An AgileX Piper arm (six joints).
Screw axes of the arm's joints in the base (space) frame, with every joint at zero. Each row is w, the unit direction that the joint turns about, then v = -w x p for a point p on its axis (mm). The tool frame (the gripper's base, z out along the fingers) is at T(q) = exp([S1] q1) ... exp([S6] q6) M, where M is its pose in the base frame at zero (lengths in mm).
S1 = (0, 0, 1, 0, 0, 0)
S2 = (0, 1, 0, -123, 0, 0)
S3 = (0, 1, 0, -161.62, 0, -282.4)
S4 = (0.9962, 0, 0.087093, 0, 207.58, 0)
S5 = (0, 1, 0, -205.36, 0, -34.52)
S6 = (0.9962, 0, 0.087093, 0, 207.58, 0)
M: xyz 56.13 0 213.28 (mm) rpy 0 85.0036 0 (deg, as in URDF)
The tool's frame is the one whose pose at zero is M.
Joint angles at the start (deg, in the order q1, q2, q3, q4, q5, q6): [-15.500 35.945 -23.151 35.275 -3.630 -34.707]
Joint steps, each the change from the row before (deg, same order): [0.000 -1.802 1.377 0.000 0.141 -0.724]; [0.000 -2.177 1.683 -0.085 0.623 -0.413]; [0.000 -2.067 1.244 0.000 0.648 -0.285]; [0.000 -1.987 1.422 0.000 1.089 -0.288]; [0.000 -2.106 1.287 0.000 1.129 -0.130]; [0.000 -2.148 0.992 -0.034 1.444 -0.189]
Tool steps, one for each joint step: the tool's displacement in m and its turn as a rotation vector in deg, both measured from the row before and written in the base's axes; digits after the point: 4 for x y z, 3 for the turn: [-0.0057 0.0017 -0.0042 -0.760 -0.084 0.140]; [-0.0066 0.0024 -0.0060 -0.427 0.148 0.400]; [-0.0059 0.0023 -0.0039 -0.310 -0.211 0.393]; [-0.0054 0.0025 -0.0060 -0.128 0.378 0.647]; [-0.0055 0.0026 -0.0052 -0.041 0.120 0.659]; [-0.0053 0.0028 -0.0040 -0.151 0.066 0.848]
